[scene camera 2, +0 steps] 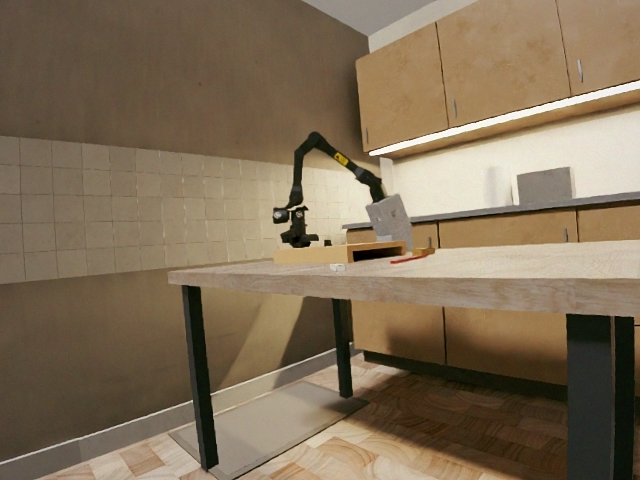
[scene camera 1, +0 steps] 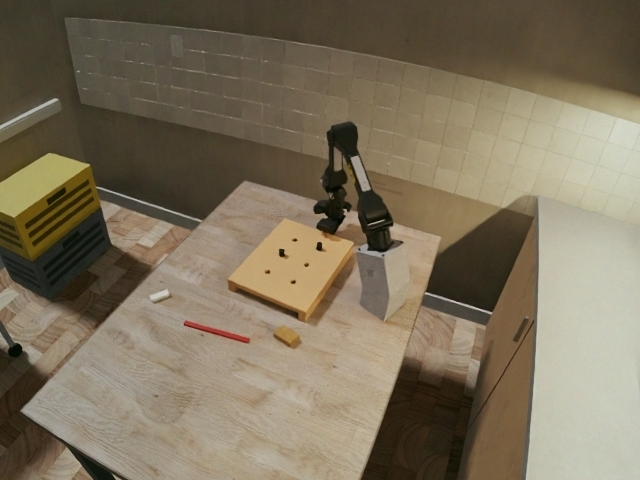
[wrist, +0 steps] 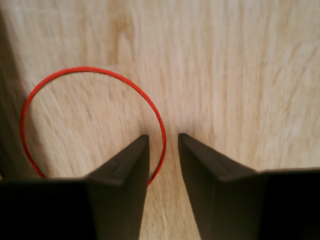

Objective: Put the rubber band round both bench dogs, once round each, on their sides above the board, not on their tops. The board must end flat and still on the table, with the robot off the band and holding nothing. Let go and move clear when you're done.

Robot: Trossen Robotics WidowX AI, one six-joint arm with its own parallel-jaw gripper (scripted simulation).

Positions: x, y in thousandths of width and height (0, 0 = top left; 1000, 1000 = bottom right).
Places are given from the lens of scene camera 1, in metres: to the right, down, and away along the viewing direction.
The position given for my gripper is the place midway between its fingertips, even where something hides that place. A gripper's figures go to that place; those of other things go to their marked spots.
my gripper (scene camera 1: 520, 486): 0.05, -0.02, 1.76
tan board (scene camera 1: 462, 553): -0.08, 0.09, 1.53
